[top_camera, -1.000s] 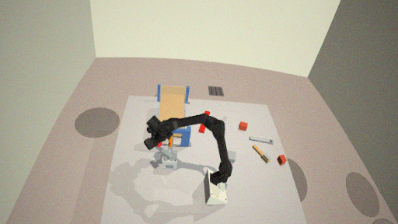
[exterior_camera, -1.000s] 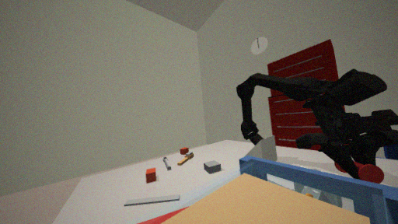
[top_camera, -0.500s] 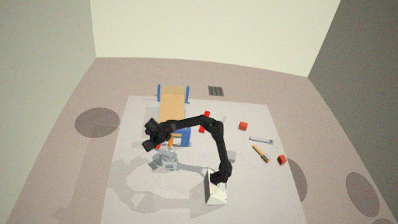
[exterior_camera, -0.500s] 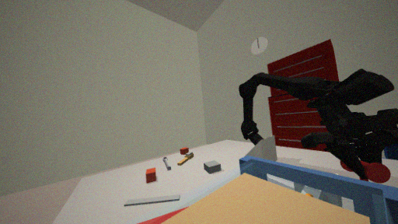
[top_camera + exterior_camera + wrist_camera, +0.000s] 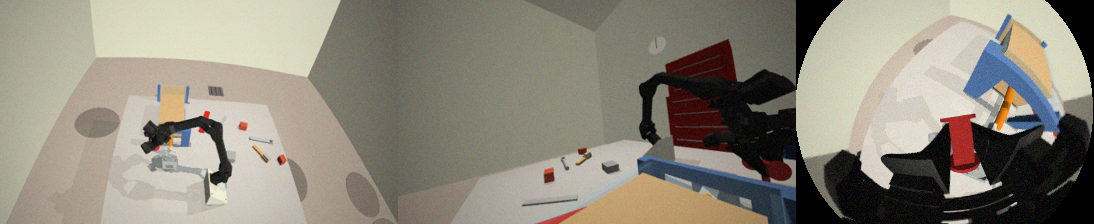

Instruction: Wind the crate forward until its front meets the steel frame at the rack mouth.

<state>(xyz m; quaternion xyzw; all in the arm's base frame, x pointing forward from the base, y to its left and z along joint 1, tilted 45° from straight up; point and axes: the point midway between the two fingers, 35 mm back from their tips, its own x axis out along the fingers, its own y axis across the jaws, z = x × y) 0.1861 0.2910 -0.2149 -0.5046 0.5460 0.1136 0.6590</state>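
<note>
Right now the winch handle is 5 cm to the right of my gripper tip, 3 cm below it and 2 cm behind it. The rest, counted from my gripper tip: red knob: 1 cm to the right, 1 cm behind; then blue frame: 13 cm ahead, 10 cm to the right, 3 cm below; then grey winch: 12 cm to the right, 10 cm below, 5 cm behind.
</note>
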